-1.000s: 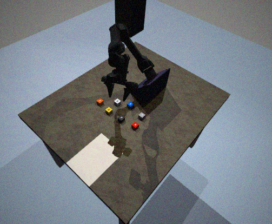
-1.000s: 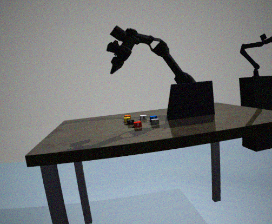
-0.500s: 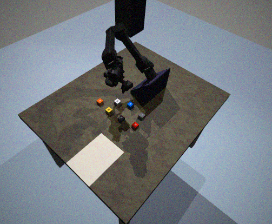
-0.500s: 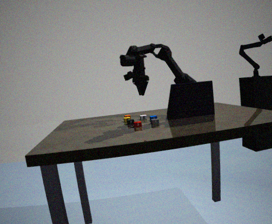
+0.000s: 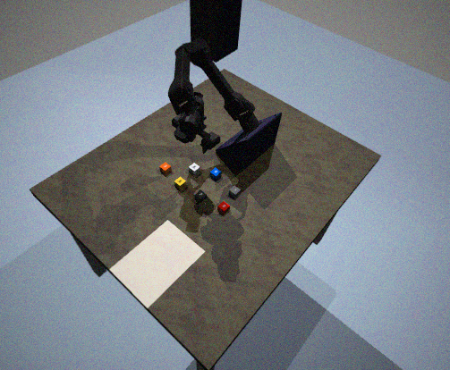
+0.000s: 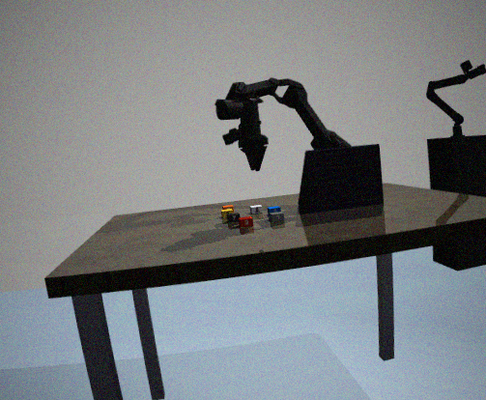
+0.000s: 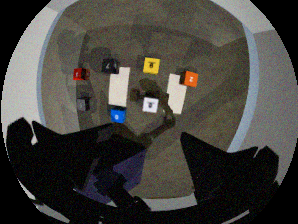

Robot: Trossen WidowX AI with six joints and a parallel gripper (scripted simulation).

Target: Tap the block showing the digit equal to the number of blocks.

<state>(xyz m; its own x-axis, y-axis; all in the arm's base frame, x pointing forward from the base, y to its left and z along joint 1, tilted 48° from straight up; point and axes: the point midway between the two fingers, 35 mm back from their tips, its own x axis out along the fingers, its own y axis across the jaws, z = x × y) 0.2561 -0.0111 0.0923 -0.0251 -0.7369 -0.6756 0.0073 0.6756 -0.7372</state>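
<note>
Right now the black block is 120 mm below my gripper tip, 110 mm to the left of it and 90 mm ahead of it. Also, from my gripper tip: yellow block (120 mm below, 100 mm ahead, 10 mm to the left); white block (120 mm below, 10 mm ahead); blue block (120 mm below, 80 mm to the left, 30 mm behind).
</note>
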